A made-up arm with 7 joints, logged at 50 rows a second.
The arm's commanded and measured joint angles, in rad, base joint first. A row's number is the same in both.
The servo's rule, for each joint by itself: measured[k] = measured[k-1] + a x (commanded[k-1-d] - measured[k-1]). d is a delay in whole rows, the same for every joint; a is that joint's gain. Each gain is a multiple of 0.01, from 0.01 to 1. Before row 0 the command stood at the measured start. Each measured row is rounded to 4 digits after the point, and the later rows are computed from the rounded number. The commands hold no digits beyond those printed.
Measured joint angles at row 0:
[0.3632 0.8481 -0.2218 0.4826 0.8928 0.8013 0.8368]
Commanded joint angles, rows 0 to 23:
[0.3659 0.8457 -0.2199 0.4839 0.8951 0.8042 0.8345]
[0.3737 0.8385 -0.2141 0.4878 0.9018 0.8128 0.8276]
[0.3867 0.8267 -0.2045 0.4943 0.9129 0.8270 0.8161]
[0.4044 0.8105 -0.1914 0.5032 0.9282 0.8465 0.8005]
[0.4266 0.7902 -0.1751 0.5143 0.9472 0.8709 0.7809]
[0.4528 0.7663 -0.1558 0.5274 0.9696 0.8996 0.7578]
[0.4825 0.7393 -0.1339 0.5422 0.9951 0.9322 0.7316]
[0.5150 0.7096 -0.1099 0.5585 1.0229 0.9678 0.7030]
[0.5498 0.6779 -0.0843 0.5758 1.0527 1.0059 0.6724]
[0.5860 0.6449 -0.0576 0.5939 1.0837 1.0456 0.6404]
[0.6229 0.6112 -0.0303 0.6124 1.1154 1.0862 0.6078]
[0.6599 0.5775 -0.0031 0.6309 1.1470 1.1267 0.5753]
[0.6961 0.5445 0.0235 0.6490 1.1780 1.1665 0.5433]
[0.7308 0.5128 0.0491 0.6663 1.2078 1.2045 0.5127]
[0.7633 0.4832 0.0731 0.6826 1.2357 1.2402 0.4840]
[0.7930 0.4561 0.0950 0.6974 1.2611 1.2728 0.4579]
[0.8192 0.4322 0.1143 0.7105 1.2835 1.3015 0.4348]
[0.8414 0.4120 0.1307 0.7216 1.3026 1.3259 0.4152]
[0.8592 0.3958 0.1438 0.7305 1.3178 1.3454 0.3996]
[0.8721 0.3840 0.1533 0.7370 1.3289 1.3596 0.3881]
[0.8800 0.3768 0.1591 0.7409 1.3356 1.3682 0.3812]
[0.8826 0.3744 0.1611 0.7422 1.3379 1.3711 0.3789]
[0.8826 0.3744 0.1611 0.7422 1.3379 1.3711 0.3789]
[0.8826 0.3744 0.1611 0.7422 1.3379 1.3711 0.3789]
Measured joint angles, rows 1 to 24:
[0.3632 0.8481 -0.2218 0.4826 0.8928 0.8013 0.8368]
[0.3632 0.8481 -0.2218 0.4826 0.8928 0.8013 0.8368]
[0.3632 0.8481 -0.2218 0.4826 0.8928 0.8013 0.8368]
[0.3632 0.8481 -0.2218 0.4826 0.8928 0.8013 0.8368]
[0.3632 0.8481 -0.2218 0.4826 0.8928 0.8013 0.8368]
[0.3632 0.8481 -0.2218 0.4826 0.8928 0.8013 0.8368]
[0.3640 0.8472 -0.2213 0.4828 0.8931 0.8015 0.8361]
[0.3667 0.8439 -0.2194 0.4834 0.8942 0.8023 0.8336]
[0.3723 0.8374 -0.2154 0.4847 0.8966 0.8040 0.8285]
[0.3813 0.8272 -0.2089 0.4869 0.9007 0.8070 0.8204]
[0.3940 0.8131 -0.1998 0.4902 0.9067 0.8115 0.8089]
[0.4105 0.7953 -0.1879 0.4947 0.9149 0.8177 0.7941]
[0.4307 0.7740 -0.1733 0.5004 0.9253 0.8257 0.7760]
[0.4543 0.7495 -0.1562 0.5074 0.9380 0.8356 0.7548]
[0.4810 0.7223 -0.1368 0.5156 0.9529 0.8475 0.7309]
[0.5104 0.6929 -0.1154 0.5250 0.9699 0.8614 0.7047]
[0.5419 0.6619 -0.0924 0.5355 0.9888 0.8771 0.6766]
[0.5749 0.6298 -0.0683 0.5469 1.0094 0.8946 0.6472]
[0.6088 0.5974 -0.0435 0.5592 1.0313 0.9136 0.6171]
[0.6430 0.5653 -0.0185 0.5721 1.0542 0.9340 0.5868]
[0.6767 0.5341 0.0062 0.5854 1.0778 0.9554 0.5570]
[0.7093 0.5045 0.0302 0.5988 1.1016 0.9776 0.5283]
[0.7401 0.4770 0.0529 0.6122 1.1252 1.0003 0.5012]
[0.7685 0.4523 0.0739 0.6253 1.1483 1.0231 0.4763]
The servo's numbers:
d 6
a 0.28 0.38 0.27 0.12 0.13 0.07 0.29

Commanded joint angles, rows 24 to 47:
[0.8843 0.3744 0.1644 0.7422 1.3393 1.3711 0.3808]
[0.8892 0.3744 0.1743 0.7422 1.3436 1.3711 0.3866]
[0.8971 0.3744 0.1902 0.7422 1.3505 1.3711 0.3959]
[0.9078 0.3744 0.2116 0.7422 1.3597 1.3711 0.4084]
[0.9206 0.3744 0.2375 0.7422 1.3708 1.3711 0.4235]
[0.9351 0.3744 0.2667 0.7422 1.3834 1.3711 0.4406]
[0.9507 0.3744 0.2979 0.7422 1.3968 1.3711 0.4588]
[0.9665 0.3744 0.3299 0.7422 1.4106 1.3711 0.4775]
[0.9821 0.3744 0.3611 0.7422 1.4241 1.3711 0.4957]
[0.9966 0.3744 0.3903 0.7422 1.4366 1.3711 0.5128]
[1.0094 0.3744 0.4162 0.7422 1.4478 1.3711 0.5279]
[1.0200 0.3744 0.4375 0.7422 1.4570 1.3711 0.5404]
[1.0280 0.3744 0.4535 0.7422 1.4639 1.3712 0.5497]
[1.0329 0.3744 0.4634 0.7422 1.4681 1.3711 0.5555]
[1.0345 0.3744 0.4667 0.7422 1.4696 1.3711 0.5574]
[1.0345 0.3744 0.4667 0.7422 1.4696 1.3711 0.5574]
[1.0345 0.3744 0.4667 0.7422 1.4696 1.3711 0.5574]
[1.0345 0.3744 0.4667 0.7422 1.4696 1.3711 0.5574]
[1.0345 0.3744 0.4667 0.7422 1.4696 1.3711 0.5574]
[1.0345 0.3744 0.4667 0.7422 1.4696 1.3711 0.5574]
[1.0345 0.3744 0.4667 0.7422 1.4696 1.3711 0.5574]
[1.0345 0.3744 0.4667 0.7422 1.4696 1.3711 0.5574]
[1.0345 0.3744 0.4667 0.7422 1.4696 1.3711 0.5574]
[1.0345 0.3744 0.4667 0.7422 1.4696 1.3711 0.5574]
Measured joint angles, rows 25 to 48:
[0.7939 0.4308 0.0928 0.6379 1.1703 1.0457 0.4541]
[0.8158 0.4130 0.1091 0.6498 1.1909 1.0677 0.4350]
[0.8338 0.3992 0.1226 0.6607 1.2097 1.0887 0.4194]
[0.8475 0.3898 0.1330 0.6705 1.2264 1.1085 0.4077]
[0.8573 0.3839 0.1406 0.6791 1.2409 1.1269 0.3993]
[0.8644 0.3803 0.1461 0.6867 1.2535 1.1440 0.3934]
[0.8700 0.3781 0.1510 0.6934 1.2647 1.1599 0.3897]
[0.8754 0.3767 0.1573 0.6993 1.2750 1.1747 0.3888]
[0.8815 0.3758 0.1662 0.7044 1.2848 1.1884 0.3909]
[0.8889 0.3753 0.1785 0.7089 1.2945 1.2012 0.3960]
[0.8978 0.3750 0.1944 0.7129 1.3044 1.2131 0.4040]
[0.9082 0.3748 0.2139 0.7164 1.3147 1.2242 0.4146]
[0.9201 0.3746 0.2366 0.7195 1.3254 1.2345 0.4274]
[0.9331 0.3745 0.2618 0.7222 1.3365 1.2441 0.4419]
[0.9468 0.3745 0.2886 0.7246 1.3479 1.2530 0.4575]
[0.9607 0.3745 0.3161 0.7267 1.3594 1.2613 0.4735]
[0.9743 0.3745 0.3431 0.7286 1.3709 1.2690 0.4893]
[0.9871 0.3745 0.3686 0.7302 1.3821 1.2761 0.5041]
[0.9986 0.3745 0.3915 0.7316 1.3927 1.2828 0.5173]
[1.0082 0.3745 0.4109 0.7329 1.4025 1.2890 0.5284]
[1.0156 0.3745 0.4260 0.7340 1.4112 1.2947 0.5368]
[1.0209 0.3745 0.4370 0.7350 1.4188 1.3000 0.5428]
[1.0247 0.3745 0.4450 0.7359 1.4254 1.3050 0.5470]
[1.0274 0.3745 0.4509 0.7367 1.4311 1.3096 0.5500]

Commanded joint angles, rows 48 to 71:
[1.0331 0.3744 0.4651 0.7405 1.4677 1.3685 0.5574]
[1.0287 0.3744 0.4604 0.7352 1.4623 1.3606 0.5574]
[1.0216 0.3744 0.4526 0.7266 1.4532 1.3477 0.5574]
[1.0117 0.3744 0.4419 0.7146 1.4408 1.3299 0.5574]
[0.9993 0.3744 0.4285 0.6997 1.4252 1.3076 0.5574]
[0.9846 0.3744 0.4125 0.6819 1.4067 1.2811 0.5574]
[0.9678 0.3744 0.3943 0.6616 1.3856 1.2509 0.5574]
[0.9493 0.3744 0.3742 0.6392 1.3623 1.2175 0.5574]
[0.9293 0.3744 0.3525 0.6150 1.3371 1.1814 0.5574]
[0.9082 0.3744 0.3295 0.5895 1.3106 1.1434 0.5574]
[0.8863 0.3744 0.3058 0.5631 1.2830 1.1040 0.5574]
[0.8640 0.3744 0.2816 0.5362 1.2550 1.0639 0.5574]
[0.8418 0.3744 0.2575 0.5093 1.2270 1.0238 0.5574]
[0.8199 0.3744 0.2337 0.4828 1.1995 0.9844 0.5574]
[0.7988 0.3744 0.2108 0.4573 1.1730 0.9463 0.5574]
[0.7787 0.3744 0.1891 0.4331 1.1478 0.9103 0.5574]
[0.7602 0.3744 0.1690 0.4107 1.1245 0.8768 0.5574]
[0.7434 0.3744 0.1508 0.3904 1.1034 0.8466 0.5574]
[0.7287 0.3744 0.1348 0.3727 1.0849 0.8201 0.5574]
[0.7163 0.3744 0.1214 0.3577 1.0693 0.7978 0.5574]
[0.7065 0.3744 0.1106 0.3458 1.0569 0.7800 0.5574]
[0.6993 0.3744 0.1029 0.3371 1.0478 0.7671 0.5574]
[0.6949 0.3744 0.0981 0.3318 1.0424 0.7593 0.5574]
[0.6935 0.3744 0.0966 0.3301 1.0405 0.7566 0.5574]
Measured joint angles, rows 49 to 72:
[1.0294 0.3745 0.4552 0.7374 1.4361 1.3139 0.5521]
[1.0308 0.3745 0.4583 0.7380 1.4405 1.3179 0.5536]
[1.0318 0.3745 0.4606 0.7385 1.4443 1.3216 0.5547]
[1.0326 0.3745 0.4622 0.7389 1.4476 1.3251 0.5555]
[1.0331 0.3745 0.4634 0.7393 1.4505 1.3283 0.5561]
[1.0335 0.3745 0.4643 0.7396 1.4530 1.3313 0.5565]
[1.0334 0.3745 0.4645 0.7397 1.4549 1.3339 0.5568]
[1.0321 0.3745 0.4634 0.7392 1.4559 1.3358 0.5570]
[1.0292 0.3745 0.4605 0.7377 1.4555 1.3366 0.5571]
[1.0243 0.3745 0.4555 0.7349 1.4536 1.3361 0.5572]
[1.0173 0.3745 0.4482 0.7307 1.4499 1.3341 0.5573]
[1.0081 0.3745 0.4386 0.7248 1.4443 1.3304 0.5573]
[0.9968 0.3745 0.4266 0.7172 1.4367 1.3248 0.5573]
[0.9835 0.3745 0.4125 0.7078 1.4270 1.3173 0.5573]
[0.9683 0.3745 0.3963 0.6967 1.4153 1.3078 0.5573]
[0.9515 0.3745 0.3783 0.6838 1.4017 1.2963 0.5573]
[0.9332 0.3745 0.3587 0.6693 1.3863 1.2828 0.5573]
[0.9138 0.3745 0.3379 0.6533 1.3692 1.2675 0.5573]
[0.8936 0.3745 0.3162 0.6360 1.3507 1.2504 0.5573]
[0.8730 0.3745 0.2939 0.6176 1.3310 1.2318 0.5573]
[0.8522 0.3745 0.2715 0.5984 1.3105 1.2118 0.5573]
[0.8316 0.3745 0.2493 0.5786 1.2893 1.1907 0.5573]
[0.8116 0.3745 0.2276 0.5585 1.2679 1.1687 0.5573]
[0.7925 0.3745 0.2069 0.5383 1.2465 1.1462 0.5573]

